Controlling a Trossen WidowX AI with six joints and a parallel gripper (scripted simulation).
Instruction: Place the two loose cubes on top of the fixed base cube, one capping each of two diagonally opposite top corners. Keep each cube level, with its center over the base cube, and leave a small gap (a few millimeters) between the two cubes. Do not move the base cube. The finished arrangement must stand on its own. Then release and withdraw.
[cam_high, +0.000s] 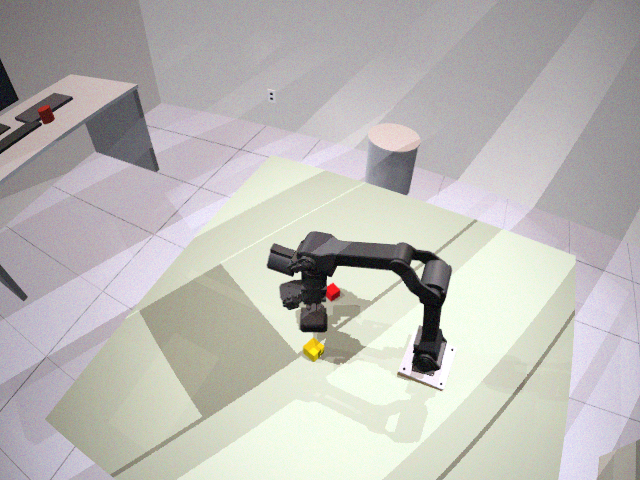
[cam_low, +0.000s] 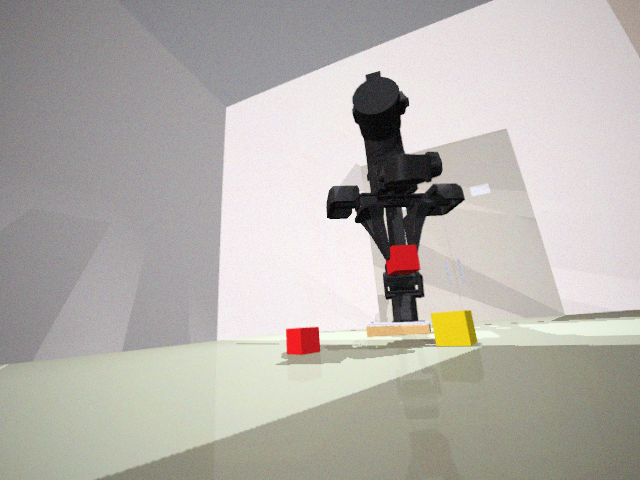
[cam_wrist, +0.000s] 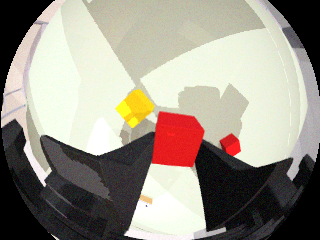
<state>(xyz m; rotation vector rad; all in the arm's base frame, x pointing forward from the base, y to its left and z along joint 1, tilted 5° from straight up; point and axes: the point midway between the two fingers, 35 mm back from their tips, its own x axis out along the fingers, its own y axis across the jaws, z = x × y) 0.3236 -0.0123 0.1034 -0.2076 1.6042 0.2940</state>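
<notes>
The yellow cube is 2 cm behind my gripper tip, 5 cm to the left of it and 9 cm below it.
</notes>
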